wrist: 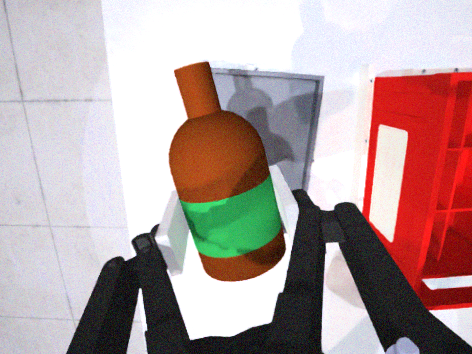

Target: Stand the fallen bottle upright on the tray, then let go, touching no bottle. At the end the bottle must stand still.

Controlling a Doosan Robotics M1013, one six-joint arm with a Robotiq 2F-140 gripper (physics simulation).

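Frame: origin at the arm's base, x left, y back, z up, level; metres.
Seen in the pictures: gripper, fingertip midpoint: [228, 193].
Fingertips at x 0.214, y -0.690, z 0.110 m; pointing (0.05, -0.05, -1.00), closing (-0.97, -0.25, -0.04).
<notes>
Pixels of each thing's middle, then the offset from my fingertips to it. "*": a spot on its surface instead. Level surfaces: height alone.
- brown bottle at the middle of its body: [220, 168] dx +0.006, dy -0.025, dz +0.009 m
- grey tray at a spot on its surface: [300, 115] * dx -0.104, dy -0.046, dz -0.211 m
- red crate at the middle of its body: [452, 179] dx -0.303, dy +0.027, dz -0.129 m
- white table top at its surface level: dz -0.216 m
A brown bottle [220, 155] with a green label is in the middle of the wrist view, its neck pointing to the top and a little left. My gripper [228, 193] is shut on the bottle, with one pale finger pad on each side of the label. The grey tray [300, 115] lies behind the bottle, towards the upper right; the bottle and the right finger hide part of it. Shadows fall on the tray. The height of the bottle above the tray cannot be told from this view.
A red crate [407, 105] with a pale panel stands to the right of the tray. The white table top [150, 30] lies around the tray. Its edge runs down the left side, with the tiled floor [55, 160] beyond it.
</notes>
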